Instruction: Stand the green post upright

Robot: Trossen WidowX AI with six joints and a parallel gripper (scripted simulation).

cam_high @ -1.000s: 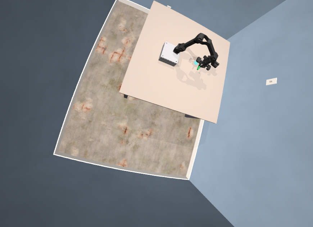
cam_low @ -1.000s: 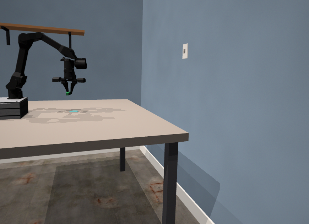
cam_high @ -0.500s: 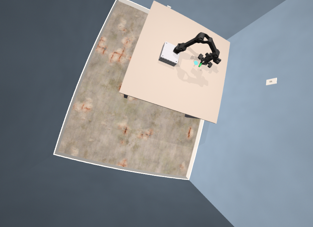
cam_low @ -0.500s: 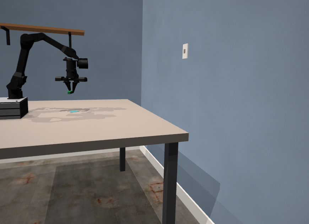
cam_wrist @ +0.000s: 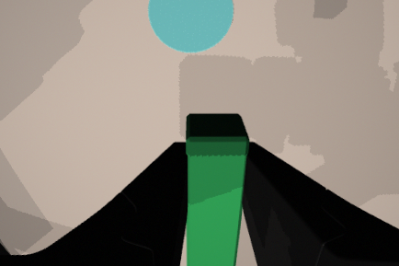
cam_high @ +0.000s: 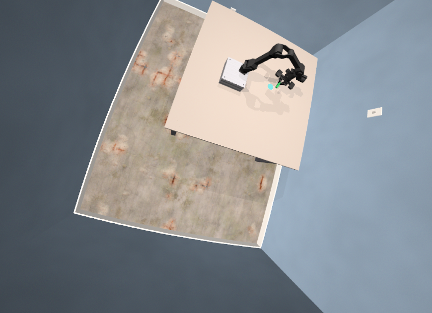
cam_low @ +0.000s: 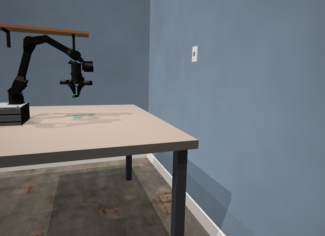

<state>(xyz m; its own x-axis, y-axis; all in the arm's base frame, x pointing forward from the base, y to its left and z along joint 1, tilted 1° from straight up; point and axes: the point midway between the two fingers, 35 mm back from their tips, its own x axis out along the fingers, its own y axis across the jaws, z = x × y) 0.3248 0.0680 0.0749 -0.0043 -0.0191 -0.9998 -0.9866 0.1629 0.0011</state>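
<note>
The cyan circle is 180 mm below my hand and 30 mm to the left of it. Also, from my hand: green post 30 mm below, 20 mm to the right.
</note>
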